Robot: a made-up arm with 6 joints. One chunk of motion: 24 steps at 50 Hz.
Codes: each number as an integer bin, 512 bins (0 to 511) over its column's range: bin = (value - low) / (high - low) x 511, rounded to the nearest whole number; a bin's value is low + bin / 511 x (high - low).
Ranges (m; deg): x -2.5..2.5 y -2.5..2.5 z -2.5..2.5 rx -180..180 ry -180..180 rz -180..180
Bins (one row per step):
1: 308 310 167 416 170 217
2: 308 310 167 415 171 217
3: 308 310 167 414 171 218
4: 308 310 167 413 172 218
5: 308 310 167 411 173 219
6: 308 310 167 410 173 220
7: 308 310 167 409 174 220
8: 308 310 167 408 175 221
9: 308 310 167 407 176 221
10: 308 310 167 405 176 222
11: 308 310 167 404 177 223
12: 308 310 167 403 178 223
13: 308 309 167 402 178 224
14: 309 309 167 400 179 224
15: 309 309 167 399 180 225
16: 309 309 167 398 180 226
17: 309 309 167 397 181 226
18: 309 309 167 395 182 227
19: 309 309 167 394 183 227
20: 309 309 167 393 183 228
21: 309 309 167 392 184 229
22: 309 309 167 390 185 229
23: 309 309 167 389 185 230
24: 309 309 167 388 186 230
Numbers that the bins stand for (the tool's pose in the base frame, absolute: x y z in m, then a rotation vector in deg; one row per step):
1: 0.5137 0.5333 -0.8659 113.07 -60.23 -27.12
2: 0.5137 0.5333 -0.8659 112.37 -59.53 -27.12
3: 0.5137 0.5333 -0.8659 111.66 -59.53 -26.42
4: 0.5137 0.5333 -0.8659 110.96 -58.83 -26.42
5: 0.5137 0.5333 -0.8659 109.55 -58.12 -25.71
6: 0.5137 0.5333 -0.8659 108.85 -58.12 -25.01
7: 0.5137 0.5333 -0.8659 108.14 -57.42 -25.01
8: 0.5137 0.5333 -0.8659 107.44 -56.71 -24.31
9: 0.5137 0.5333 -0.8659 106.73 -56.01 -24.31
10: 0.5137 0.5333 -0.8659 105.32 -56.01 -23.60
11: 0.5137 0.5333 -0.8659 104.62 -55.30 -22.90
12: 0.5137 0.5333 -0.8659 103.91 -54.60 -22.90
13: 0.5137 0.5235 -0.8659 103.21 -54.60 -22.19
14: 0.5235 0.5235 -0.8659 101.80 -53.89 -22.19
15: 0.5235 0.5235 -0.8659 101.10 -53.19 -21.49
16: 0.5235 0.5235 -0.8659 100.39 -53.19 -20.78
17: 0.5235 0.5235 -0.8659 99.69 -52.49 -20.78
18: 0.5235 0.5235 -0.8659 98.28 -51.78 -20.08
19: 0.5235 0.5235 -0.8659 97.57 -51.08 -20.08
20: 0.5235 0.5235 -0.8659 96.87 -51.08 -19.37
21: 0.5235 0.5235 -0.8659 96.16 -50.37 -18.67
22: 0.5235 0.5235 -0.8659 94.76 -49.67 -18.67
23: 0.5235 0.5235 -0.8659 94.05 -49.67 -17.96
24: 0.5235 0.5235 -0.8659 93.35 -48.96 -17.96

